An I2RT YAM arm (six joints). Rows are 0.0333 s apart.
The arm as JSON. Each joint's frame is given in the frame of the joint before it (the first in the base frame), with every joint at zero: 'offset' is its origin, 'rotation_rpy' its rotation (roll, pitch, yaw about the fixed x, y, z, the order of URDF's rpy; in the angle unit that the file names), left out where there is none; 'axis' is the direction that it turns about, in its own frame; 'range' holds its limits. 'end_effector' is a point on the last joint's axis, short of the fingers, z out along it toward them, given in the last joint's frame.
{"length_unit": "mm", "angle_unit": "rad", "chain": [
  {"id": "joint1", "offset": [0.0, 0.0, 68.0], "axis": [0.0, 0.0, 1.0], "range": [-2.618, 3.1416]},
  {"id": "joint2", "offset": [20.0, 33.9, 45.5], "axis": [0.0, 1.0, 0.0], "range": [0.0, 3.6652]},
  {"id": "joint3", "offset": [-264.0, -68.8, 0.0], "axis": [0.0, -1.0, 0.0], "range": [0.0, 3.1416]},
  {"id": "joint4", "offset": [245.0, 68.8, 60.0], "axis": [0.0, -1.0, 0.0], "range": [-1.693, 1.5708]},
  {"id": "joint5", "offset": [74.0, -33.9, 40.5], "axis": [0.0, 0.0, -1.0], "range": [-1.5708, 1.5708]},
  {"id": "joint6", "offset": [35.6, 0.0, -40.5], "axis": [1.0, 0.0, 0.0], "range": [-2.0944, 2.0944]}
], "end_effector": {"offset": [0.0, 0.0, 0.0], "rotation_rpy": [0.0, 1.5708, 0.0]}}
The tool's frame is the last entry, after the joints.
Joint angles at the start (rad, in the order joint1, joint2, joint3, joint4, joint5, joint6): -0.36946 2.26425 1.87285 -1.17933 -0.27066 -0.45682
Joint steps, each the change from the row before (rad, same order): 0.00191 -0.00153 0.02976 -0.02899 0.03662 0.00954; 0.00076 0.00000 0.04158 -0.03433 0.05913 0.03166; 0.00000 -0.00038 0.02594 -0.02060 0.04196 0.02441; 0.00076 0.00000 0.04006 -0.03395 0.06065 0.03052; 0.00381 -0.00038 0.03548 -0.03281 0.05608 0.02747; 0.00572 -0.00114 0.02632 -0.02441 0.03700 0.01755; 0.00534 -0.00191 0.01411 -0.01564 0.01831 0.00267; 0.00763 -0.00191 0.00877 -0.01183 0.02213 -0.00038; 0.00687 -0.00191 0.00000 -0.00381 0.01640 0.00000; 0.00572 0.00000 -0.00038 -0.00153 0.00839 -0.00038; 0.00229 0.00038 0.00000 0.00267 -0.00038 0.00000
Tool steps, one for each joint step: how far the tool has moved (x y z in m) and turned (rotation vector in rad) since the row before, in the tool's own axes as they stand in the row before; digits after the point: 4 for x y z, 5 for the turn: -0.0016 0.0011 -0.0076 0.03370 0.01442 0.00712; -0.0019 -0.0002 -0.0101 0.05661 0.01842 0.02943; -0.0008 -0.0007 -0.0066 0.04081 0.01127 0.02353; -0.0009 -0.0009 -0.0100 0.05861 0.01668 0.02913; -0.0005 0.0002 -0.0090 0.05364 0.01633 0.02352; -0.0004 0.0013 -0.0071 0.03591 0.00884 0.01184; -0.0001 0.0017 -0.0044 0.01744 0.00510 -0.00265; -0.0002 0.0025 -0.0032 0.02062 0.00748 -0.00806; -0.0002 0.0025 -0.0010 0.01500 0.00635 -0.00698; -0.0005 0.0022 -0.0001 0.00741 0.00391 -0.00624; -0.0006 0.0009 0.0001 0.00035 -0.00249 -0.00208
